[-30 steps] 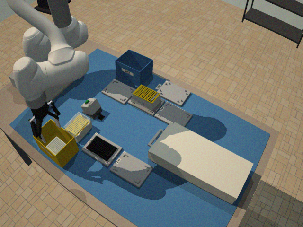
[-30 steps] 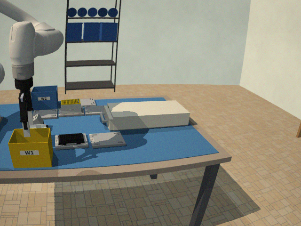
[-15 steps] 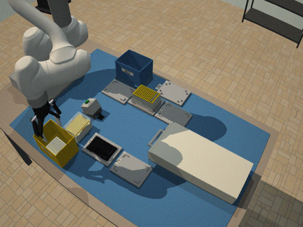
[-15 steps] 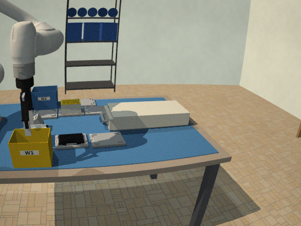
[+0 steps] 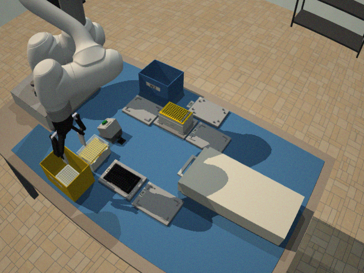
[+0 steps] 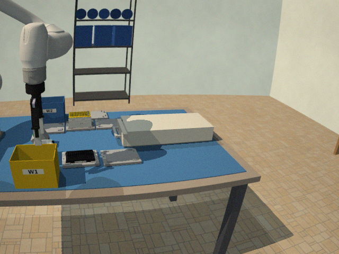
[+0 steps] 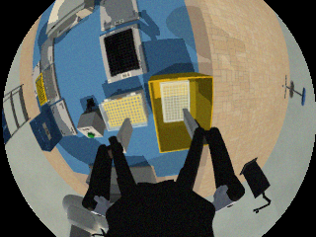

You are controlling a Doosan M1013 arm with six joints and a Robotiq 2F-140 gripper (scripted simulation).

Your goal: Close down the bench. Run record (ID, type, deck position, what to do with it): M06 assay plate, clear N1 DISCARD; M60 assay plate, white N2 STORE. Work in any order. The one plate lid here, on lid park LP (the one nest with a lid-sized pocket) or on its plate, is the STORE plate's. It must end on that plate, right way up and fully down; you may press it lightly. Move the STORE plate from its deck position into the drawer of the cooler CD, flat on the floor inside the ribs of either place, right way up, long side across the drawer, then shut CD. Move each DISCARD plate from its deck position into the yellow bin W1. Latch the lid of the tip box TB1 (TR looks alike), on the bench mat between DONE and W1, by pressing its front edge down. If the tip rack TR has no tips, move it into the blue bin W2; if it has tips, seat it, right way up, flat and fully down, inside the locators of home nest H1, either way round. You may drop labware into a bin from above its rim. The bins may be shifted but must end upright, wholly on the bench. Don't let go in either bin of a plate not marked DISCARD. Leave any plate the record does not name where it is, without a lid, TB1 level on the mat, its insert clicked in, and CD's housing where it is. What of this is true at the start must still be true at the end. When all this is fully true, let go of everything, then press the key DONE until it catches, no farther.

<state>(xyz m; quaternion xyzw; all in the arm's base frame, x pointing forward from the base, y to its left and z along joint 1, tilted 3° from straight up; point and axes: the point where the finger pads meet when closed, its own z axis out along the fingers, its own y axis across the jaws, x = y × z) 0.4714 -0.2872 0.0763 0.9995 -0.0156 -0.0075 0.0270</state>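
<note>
Now: hand 430 mm to the right of the tip rack TR, 180 mm short of it and 110 mm above it. Round my hand: yellow bin W1: 130 mm below, 60 mm to the right, 30 mm behind; clear plate: 160 mm below, 50 mm to the right, 20 mm behind; black plate: 160 mm ahead, 150 mm below, 70 mm to the left.
</note>
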